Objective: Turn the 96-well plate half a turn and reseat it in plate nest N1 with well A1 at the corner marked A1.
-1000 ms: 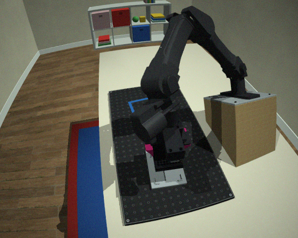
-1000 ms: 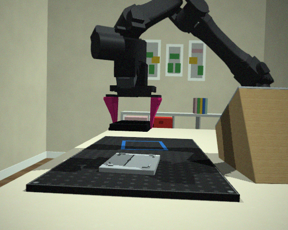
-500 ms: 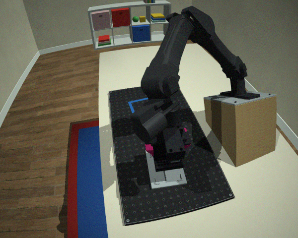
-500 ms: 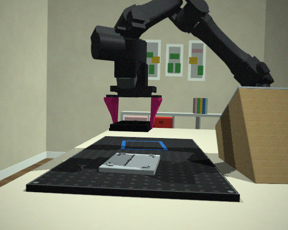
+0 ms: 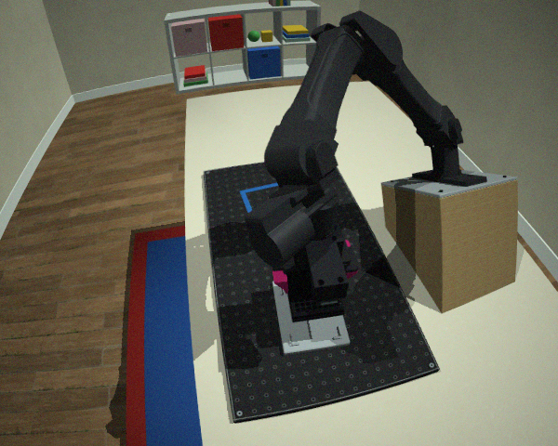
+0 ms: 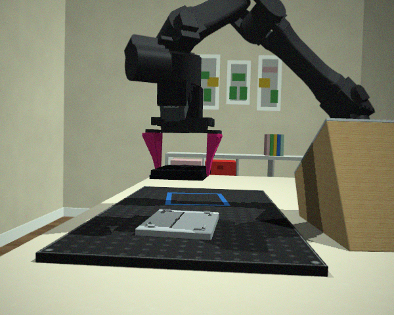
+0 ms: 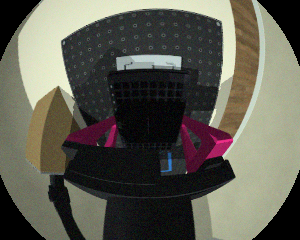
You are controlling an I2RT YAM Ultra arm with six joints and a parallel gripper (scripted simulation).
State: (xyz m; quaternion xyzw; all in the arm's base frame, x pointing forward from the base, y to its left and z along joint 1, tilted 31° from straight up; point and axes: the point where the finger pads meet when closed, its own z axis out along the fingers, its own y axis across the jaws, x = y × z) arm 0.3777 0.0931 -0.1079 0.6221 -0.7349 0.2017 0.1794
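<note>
My gripper is now 90 mm above the grey plate nest N1. Round my hand: black 96-well plate right at my hand.
</note>
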